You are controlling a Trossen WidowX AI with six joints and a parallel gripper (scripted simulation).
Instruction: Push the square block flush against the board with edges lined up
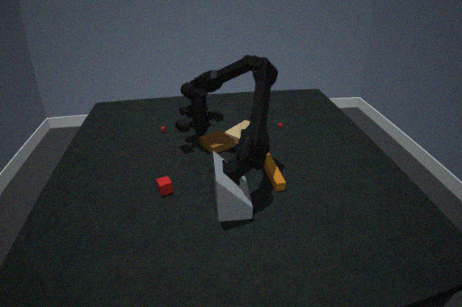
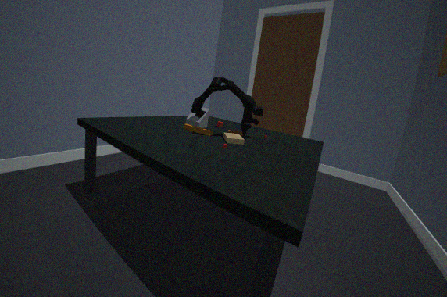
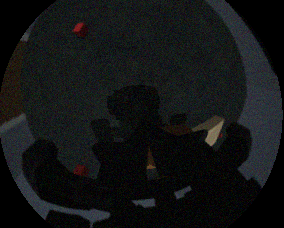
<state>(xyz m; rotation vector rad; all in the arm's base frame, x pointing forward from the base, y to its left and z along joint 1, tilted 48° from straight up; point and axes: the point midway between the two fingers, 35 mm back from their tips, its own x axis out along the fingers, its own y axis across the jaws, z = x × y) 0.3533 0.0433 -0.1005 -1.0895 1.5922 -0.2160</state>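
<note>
My gripper tip is now 7 cm to the left of the brown block, 4 cm past it and 1 cm below it. Also, from my gripper tip: red cube 31 cm behind, 10 cm to the left, 1 cm above; orange board 25 cm to the right, 22 cm behind, 1 cm above; tan flat block 18 cm to the right, 3 cm ahead, 1 cm above.
</note>
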